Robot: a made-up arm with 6 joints.
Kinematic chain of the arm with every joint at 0, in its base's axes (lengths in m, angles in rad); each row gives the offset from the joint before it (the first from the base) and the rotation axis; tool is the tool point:
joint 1: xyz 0 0 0.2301 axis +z
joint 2: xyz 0 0 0 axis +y
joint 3: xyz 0 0 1.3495 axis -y
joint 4: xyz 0 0 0 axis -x
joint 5: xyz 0.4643 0 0 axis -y
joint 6: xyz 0 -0.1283 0 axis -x
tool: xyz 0 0 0
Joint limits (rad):
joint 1: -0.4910..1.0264
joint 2: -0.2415..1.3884
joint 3: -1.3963..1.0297
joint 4: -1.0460..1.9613
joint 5: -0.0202..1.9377
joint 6: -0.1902..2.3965
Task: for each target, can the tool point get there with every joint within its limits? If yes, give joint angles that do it. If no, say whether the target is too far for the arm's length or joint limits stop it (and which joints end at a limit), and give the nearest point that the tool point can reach.
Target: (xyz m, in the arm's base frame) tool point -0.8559 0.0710 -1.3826
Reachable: no: joint limits stop it (at a limit: joint 1, joint 2, joint 4) | nearest point 0.4775 0.8829 0.1223 | short by 2.168 m
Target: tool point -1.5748 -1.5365 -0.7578
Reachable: no: too far | nearest point -0.1755 -0.1713 1.0709 | short by 2.677 m
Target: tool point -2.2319 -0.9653 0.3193
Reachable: no: too far | nearest point -0.2251 -0.0974 1.0709 | short by 2.312 m
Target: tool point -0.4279 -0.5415 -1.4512
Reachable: no: joint limits stop it (at a limit: joint 1, joint 2) | nearest point 0.8637 -0.6073 0.1039 | short by 2.023 m
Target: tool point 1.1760 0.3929 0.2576
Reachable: yes | joints 0.4178 1.1960 -0.3133 -0.4021 0.6675 0.1620
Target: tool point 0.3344 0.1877 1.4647
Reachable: yes | joints 0.8444 -0.0660 -0.2496 -0.2174 1.6045 1.5809
